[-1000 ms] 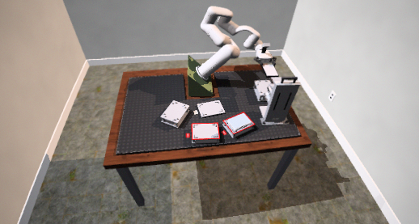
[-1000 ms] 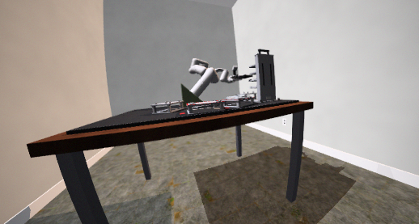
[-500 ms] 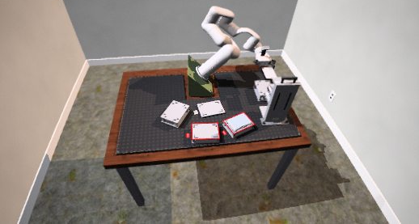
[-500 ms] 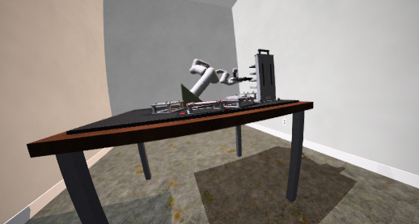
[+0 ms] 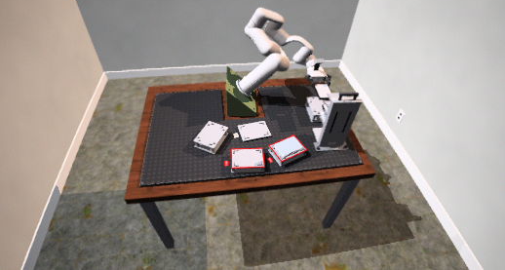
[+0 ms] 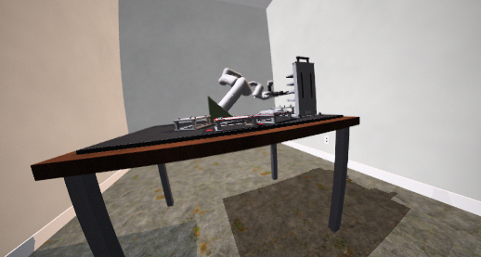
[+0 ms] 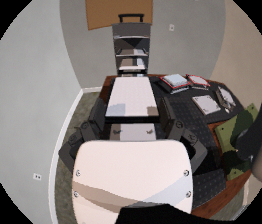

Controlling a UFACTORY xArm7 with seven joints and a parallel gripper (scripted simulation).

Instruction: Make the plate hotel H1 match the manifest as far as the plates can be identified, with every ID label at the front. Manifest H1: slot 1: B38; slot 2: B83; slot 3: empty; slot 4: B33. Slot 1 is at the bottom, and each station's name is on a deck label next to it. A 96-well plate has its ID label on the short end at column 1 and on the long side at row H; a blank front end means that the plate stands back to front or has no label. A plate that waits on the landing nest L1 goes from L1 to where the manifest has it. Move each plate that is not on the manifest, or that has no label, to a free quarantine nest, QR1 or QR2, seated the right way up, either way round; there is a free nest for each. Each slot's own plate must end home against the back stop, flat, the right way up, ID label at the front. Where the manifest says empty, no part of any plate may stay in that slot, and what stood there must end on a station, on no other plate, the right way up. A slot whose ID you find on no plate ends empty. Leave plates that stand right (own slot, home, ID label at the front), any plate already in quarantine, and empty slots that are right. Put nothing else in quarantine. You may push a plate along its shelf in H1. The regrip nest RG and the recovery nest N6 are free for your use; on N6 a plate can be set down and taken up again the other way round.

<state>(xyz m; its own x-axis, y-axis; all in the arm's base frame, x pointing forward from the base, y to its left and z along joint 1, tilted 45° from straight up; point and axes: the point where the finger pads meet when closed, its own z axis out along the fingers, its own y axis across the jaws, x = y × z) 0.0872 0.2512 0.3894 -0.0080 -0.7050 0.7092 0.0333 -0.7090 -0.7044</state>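
The plate lies 5 cm ahead of my hand and 2 cm below it. From my hand the other things lie so: H1 deck label 18 cm below, 18 cm ahead, 10 cm to the left; then QR1 deck label 41 cm ahead, 34 cm to the right, 18 cm below.
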